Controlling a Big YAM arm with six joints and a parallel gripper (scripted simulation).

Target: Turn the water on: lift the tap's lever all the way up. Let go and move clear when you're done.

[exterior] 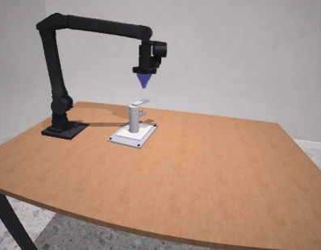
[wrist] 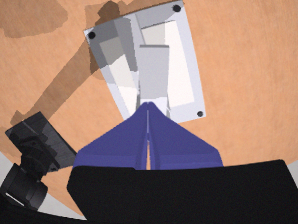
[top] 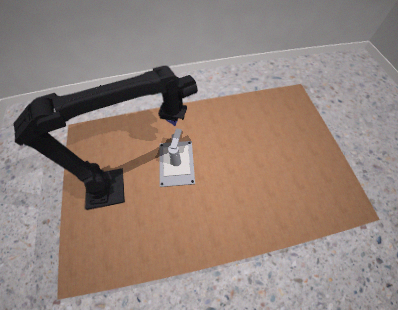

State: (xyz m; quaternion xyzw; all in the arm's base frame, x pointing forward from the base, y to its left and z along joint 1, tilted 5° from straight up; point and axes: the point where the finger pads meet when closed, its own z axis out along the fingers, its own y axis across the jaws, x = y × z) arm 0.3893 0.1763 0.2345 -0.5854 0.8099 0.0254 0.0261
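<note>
Right now my hand is 70 mm above the lever and 30 mm to the left of it. Also, from my hand: tap 130 mm below, 50 mm to the right, 10 mm behind.
</note>
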